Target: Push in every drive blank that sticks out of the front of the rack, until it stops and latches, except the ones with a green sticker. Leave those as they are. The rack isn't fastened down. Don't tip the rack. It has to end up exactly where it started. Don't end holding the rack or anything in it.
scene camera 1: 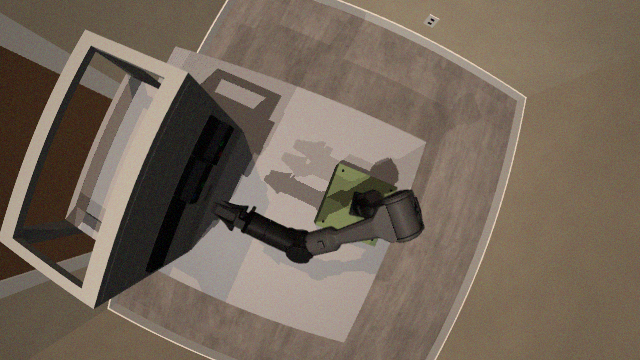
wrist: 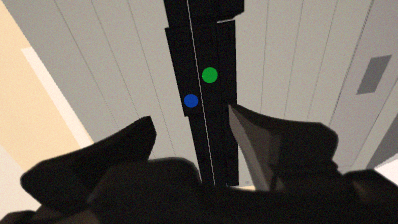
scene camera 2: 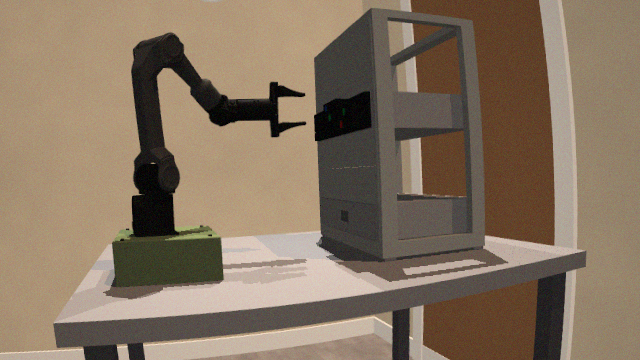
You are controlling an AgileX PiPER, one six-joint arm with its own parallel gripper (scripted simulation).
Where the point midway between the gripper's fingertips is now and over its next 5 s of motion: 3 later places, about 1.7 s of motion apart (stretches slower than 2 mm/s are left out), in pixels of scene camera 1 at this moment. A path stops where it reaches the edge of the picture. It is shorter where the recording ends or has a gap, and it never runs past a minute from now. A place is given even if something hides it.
My gripper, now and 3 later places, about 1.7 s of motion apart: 216,205; 230,163; 202,185; 190,179
